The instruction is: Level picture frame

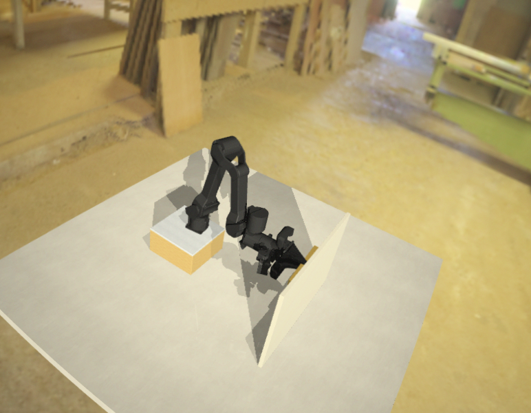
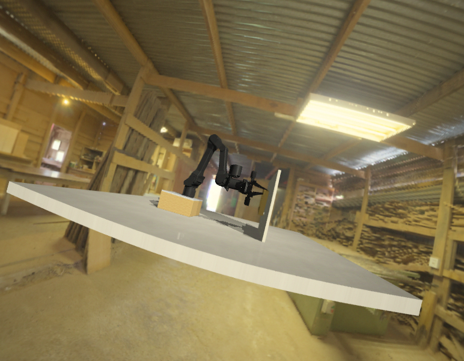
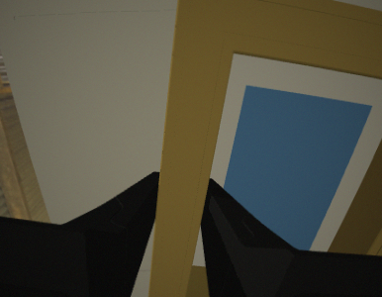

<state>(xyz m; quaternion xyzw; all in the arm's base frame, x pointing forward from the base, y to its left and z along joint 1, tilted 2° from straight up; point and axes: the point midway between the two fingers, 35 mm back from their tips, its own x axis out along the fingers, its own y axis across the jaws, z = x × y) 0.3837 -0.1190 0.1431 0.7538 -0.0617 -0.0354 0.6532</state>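
The picture frame is 1 cm to the left of my gripper tip and 5 cm below it. Round my gripper tip: wall panel: 2 cm ahead, 7 cm below.
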